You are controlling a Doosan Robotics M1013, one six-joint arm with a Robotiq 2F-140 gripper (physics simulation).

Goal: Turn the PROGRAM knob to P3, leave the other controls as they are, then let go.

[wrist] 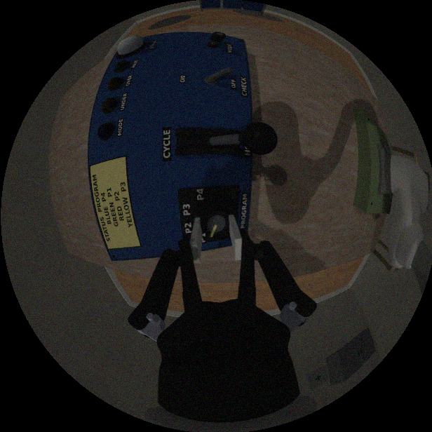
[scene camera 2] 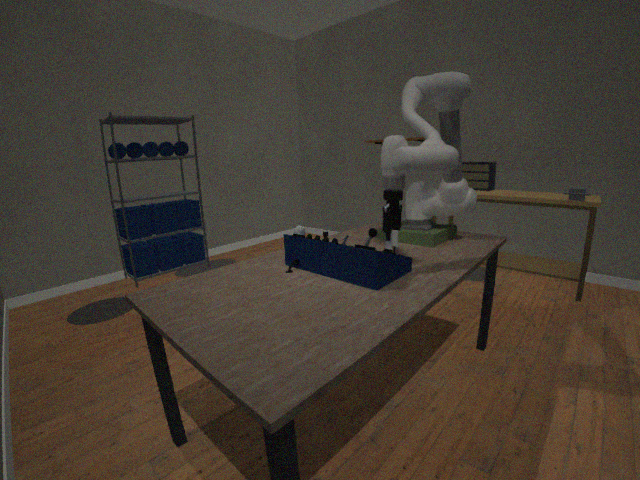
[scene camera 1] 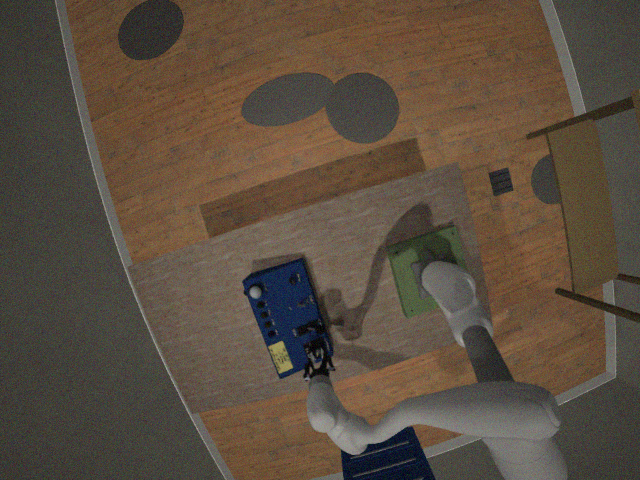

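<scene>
The blue control box stands on the table. Its grey round PROGRAM knob sits on a black plate marked P1, P2, P3 and P4 at the box's near end. The knob's yellow pointer line points down and slightly left in the wrist view, towards the P1 mark, which is partly hidden by a finger. My gripper is shut on the PROGRAM knob, with one light fingertip on each side of it.
The CYCLE lever with a black ball stands beside the PROGRAM plate. The CHECK switch, a MODE button, other buttons and a white dome are farther off. A yellow label lies on the box. The green base is on the table.
</scene>
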